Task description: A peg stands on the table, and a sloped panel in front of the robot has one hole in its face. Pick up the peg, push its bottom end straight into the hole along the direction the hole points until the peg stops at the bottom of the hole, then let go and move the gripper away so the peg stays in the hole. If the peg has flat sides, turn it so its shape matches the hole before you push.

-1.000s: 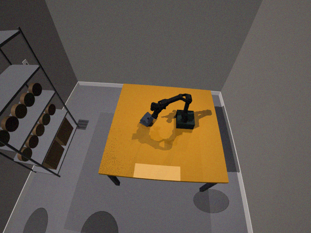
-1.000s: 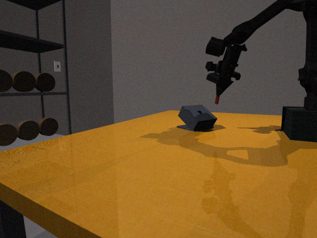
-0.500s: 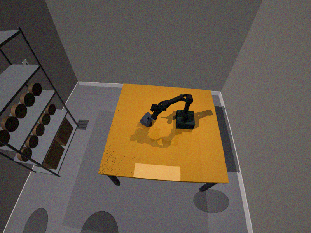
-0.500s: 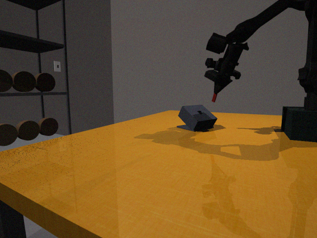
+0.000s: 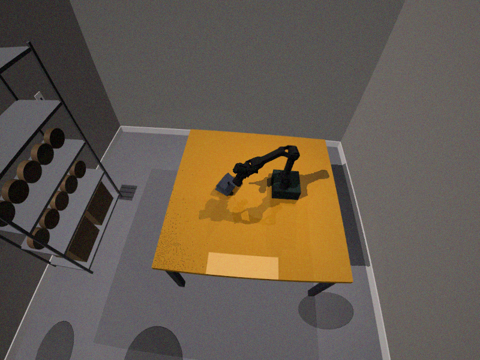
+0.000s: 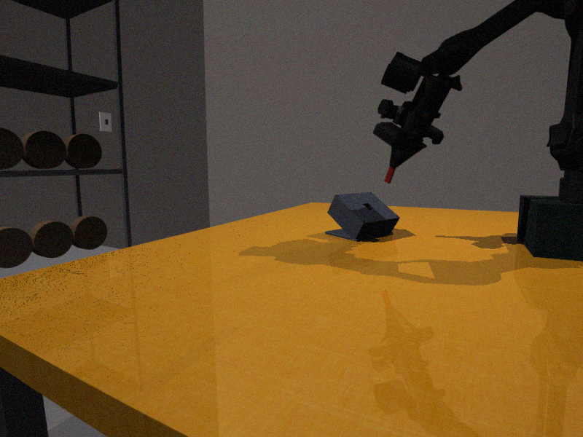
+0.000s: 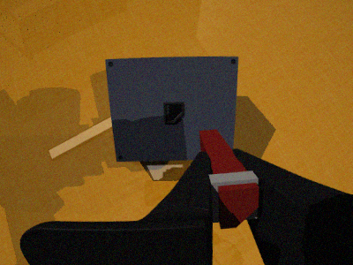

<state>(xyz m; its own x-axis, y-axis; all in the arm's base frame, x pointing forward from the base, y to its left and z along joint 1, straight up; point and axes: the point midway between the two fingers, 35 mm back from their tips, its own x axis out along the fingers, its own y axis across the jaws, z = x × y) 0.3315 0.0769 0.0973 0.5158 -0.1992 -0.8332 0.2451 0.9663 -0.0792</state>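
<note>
My gripper tip is 7 cm short of the sloped panel and 12 cm above it. The rest, counted from my gripper tip: red peg 1 cm behind, 1 cm above.
</note>
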